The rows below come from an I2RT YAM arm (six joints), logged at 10 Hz.
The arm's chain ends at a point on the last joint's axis. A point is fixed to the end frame.
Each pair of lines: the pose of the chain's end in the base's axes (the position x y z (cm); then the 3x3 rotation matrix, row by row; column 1 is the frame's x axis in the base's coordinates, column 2 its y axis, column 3 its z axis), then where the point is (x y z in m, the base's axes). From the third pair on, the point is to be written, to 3 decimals.
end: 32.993 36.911 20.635; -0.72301 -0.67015 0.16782; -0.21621 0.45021 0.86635; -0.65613 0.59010 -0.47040
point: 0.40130 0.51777 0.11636
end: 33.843 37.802 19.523; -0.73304 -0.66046 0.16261; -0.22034 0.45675 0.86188; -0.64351 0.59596 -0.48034
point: 0.40877 0.52574 0.10291
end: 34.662 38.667 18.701; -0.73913 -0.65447 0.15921; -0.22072 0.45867 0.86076; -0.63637 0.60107 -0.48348
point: 0.416 0.534 0.094
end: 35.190 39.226 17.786; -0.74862 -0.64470 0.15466; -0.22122 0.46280 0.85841; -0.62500 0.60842 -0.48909
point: 0.421 0.539 0.083
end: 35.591 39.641 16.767; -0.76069 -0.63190 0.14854; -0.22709 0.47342 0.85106; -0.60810 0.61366 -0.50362
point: 0.423 0.542 0.070
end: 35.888 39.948 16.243; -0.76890 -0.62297 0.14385; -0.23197 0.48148 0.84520; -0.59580 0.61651 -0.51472
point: 0.425 0.544 0.062
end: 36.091 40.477 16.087; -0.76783 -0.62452 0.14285; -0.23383 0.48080 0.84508; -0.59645 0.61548 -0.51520
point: 0.427 0.549 0.060
